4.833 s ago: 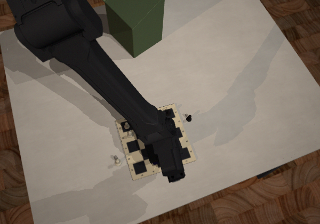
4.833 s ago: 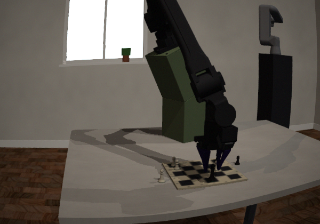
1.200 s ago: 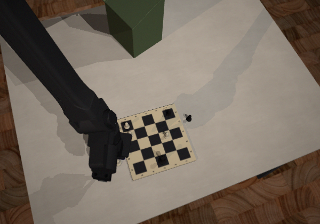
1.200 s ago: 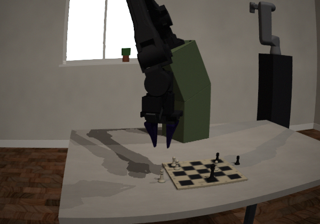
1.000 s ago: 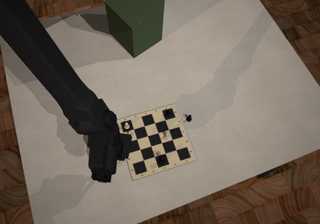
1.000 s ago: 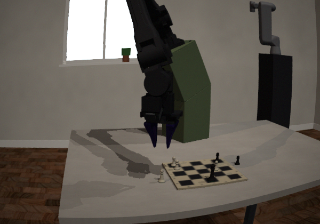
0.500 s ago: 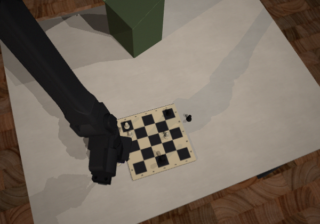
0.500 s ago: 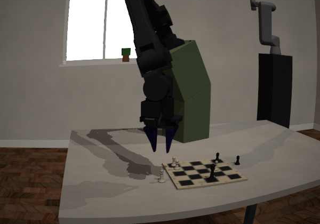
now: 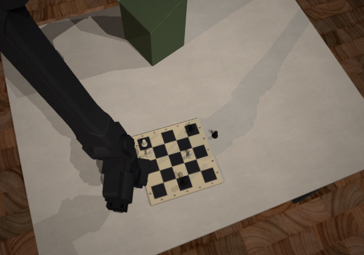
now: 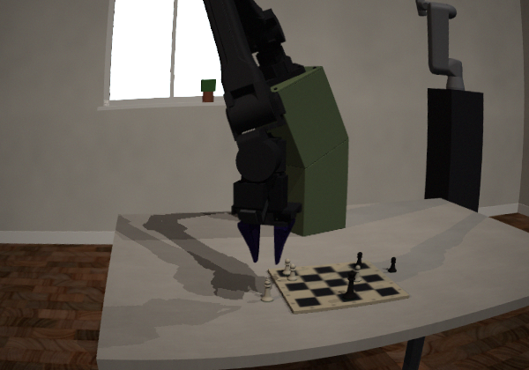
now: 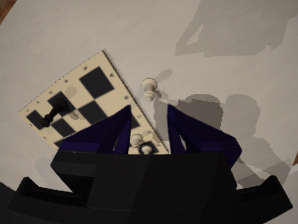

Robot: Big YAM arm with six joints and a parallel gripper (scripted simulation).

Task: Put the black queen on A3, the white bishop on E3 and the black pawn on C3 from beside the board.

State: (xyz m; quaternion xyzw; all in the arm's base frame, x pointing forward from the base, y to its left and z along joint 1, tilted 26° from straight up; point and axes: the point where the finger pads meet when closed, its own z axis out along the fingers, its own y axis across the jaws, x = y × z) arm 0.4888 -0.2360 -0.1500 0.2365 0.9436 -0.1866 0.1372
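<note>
My gripper is now 10 mm past the white bishop and 60 mm above it. The rest, counted from my hand: black queen: 40 mm ahead, 140 mm to the left, 50 mm below; then chessboard: 40 mm behind, 150 mm to the left, 80 mm below.
</note>
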